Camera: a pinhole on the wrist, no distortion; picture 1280 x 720 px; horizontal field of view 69.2 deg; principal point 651.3 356.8 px. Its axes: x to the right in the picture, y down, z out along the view. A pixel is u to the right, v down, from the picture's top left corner.
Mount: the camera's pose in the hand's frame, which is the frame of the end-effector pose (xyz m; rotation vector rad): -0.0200 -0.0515 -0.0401 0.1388 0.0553 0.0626
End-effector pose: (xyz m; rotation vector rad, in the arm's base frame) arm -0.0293 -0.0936 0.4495 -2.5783 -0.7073 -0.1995
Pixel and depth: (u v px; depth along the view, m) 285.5 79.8 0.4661
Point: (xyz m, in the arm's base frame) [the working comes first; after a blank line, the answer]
In the camera's frame: -0.1838 -0.1392 0.4661

-0.3014 0.2246 0.1470
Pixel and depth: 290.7 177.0 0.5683
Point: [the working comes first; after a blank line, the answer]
In the camera's frame: -0.2209 -0.1101 0.5683

-0.3210 0.2503 0.0392
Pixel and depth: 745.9 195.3 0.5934
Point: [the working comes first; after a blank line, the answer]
In the camera's frame: 0.0605 -0.1033 0.5934

-0.0681 0.3650 0.0917
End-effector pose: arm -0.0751 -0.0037 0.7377 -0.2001 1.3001 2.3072
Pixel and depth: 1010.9 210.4 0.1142
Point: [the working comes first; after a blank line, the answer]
In the camera's frame: 0.0443 -0.0180 0.1142

-0.0569 0.0994 0.7003
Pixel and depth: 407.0 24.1 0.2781
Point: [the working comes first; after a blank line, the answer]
In the camera's frame: -0.0732 -0.0997 0.2781

0.1019 0.2440 0.7356
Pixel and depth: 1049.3 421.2 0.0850
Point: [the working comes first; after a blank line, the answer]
In the camera's frame: 0.0365 0.0059 0.0850

-0.0629 0.0630 0.7114
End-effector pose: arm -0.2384 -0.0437 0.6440 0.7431 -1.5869 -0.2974
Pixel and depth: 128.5 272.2 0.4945
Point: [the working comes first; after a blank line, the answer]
In the camera's frame: -0.2787 -0.0451 0.4945

-0.6254 -0.1228 0.2487
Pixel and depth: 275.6 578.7 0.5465
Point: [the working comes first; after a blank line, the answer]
In the camera's frame: -0.2213 0.1307 0.5465

-0.7440 -0.0414 0.3761
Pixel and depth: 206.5 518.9 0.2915
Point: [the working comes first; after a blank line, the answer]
In the camera's frame: -0.1398 0.0509 0.2915

-0.4763 -0.0528 0.4550
